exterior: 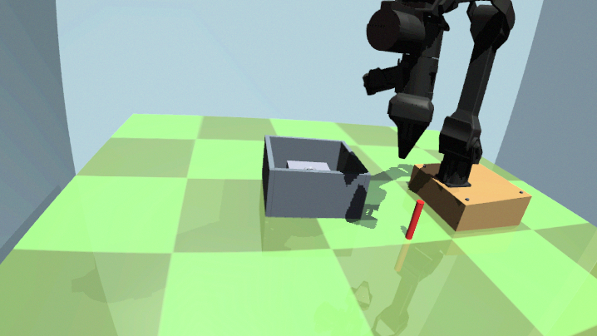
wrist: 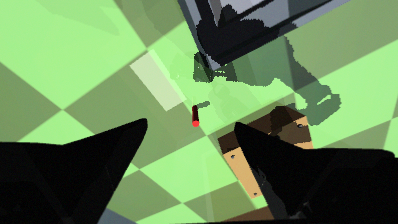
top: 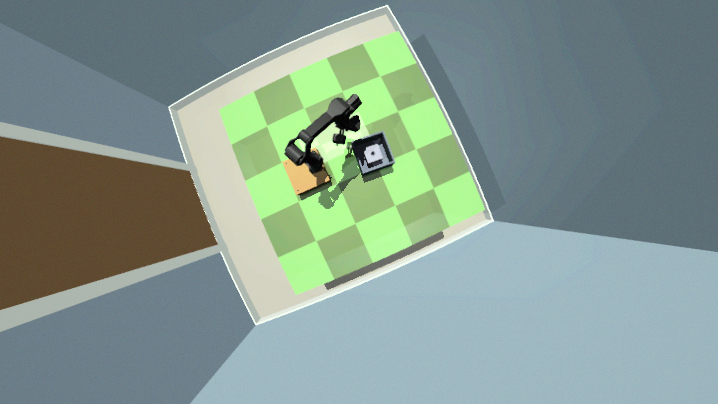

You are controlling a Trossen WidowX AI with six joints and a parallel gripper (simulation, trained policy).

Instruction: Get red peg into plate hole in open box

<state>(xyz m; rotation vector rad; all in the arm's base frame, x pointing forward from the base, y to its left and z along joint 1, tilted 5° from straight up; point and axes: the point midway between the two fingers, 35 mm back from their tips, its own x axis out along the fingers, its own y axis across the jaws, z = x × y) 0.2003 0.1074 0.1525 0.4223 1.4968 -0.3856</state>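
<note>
The red peg is 130 mm below my gripper tip, 50 mm behind it and 20 mm to the left of it. From my gripper tip the other things lie so: light plate (140 mm to the right, 120 mm below, 120 mm ahead); then grey box (140 mm to the right, 140 mm below, 120 mm ahead).
</note>
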